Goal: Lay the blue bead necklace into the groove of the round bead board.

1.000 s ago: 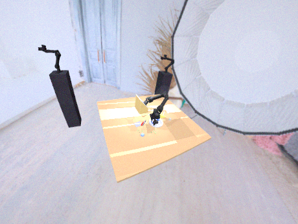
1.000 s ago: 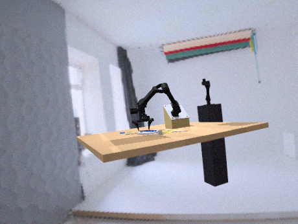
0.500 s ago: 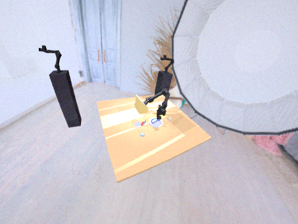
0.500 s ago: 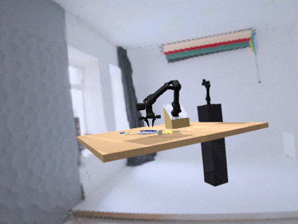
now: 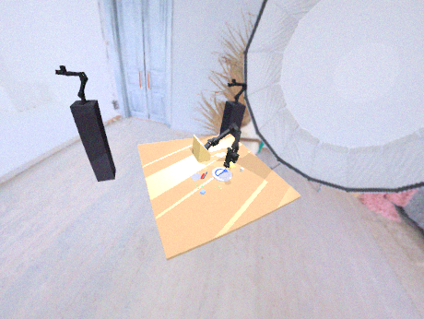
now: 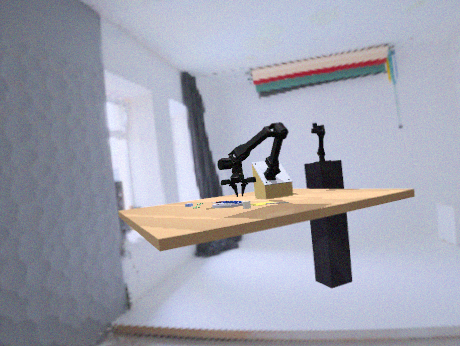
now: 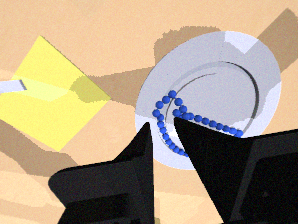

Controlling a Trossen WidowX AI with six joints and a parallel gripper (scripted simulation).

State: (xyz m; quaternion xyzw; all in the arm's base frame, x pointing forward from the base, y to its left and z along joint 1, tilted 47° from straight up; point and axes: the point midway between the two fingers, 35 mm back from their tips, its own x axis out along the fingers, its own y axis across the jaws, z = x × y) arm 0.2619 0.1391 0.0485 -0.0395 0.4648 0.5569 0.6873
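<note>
The round bead board is 40 mm ahead of my gripper tip, 60 mm to the right of it and 40 mm below it. From my gripper tip the other things lie so: yellow flat piece 90 mm behind, 100 mm to the left, 40 mm below; then grey-white stick 130 mm behind, 170 mm to the left, 40 mm below; then white cylinder 40 mm ahead, 180 mm to the left, 30 mm below.
</note>
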